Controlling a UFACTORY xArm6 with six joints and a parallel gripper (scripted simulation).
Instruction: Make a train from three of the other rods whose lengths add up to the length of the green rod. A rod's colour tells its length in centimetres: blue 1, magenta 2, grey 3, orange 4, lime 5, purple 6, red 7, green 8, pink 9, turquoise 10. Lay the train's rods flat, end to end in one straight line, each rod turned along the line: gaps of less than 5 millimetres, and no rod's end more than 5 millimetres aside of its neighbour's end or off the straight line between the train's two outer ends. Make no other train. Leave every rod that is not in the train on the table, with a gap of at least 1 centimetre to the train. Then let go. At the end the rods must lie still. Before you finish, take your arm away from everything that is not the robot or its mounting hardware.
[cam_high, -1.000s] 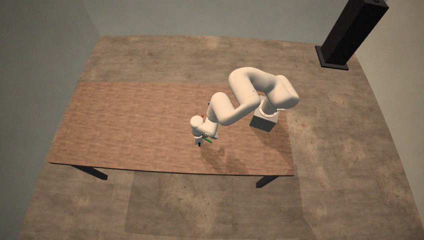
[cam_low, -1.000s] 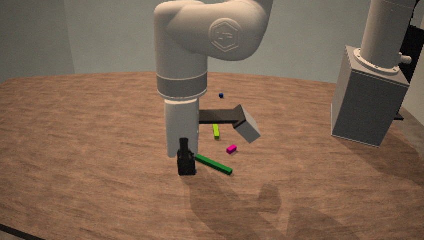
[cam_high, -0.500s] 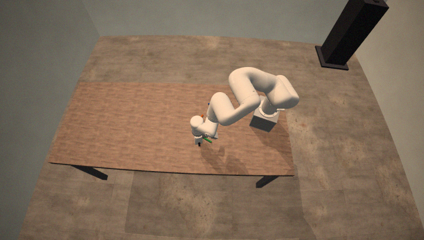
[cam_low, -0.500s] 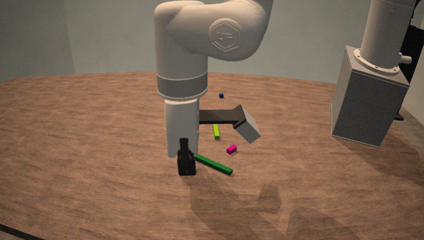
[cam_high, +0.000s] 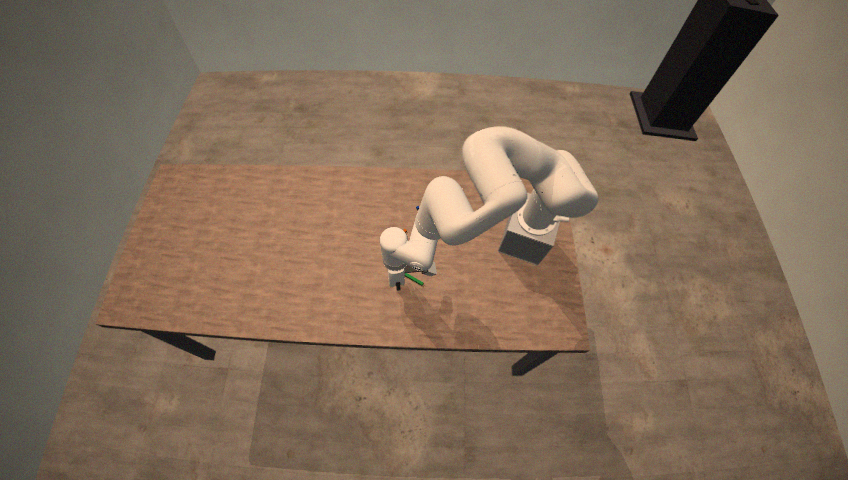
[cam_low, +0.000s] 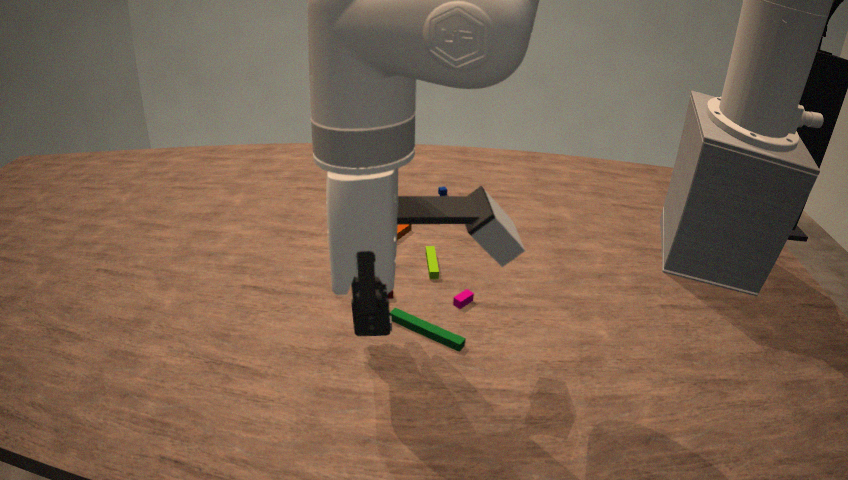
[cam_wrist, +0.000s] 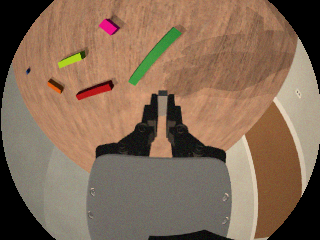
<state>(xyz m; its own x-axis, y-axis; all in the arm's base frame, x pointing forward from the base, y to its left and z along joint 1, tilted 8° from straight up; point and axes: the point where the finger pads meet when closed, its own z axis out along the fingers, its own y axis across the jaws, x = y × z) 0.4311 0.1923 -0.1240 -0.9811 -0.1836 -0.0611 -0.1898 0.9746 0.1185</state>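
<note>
Now: the small blue rod 40 mm behind my hand, 310 mm to the right of it and 40 mm below it. Also, from my hand: red rod: 10 mm ahead, 100 mm to the right, 40 mm below; grey rod: 20 mm below; green rod: 50 mm behind, 20 mm to the right, 40 mm below.
</note>
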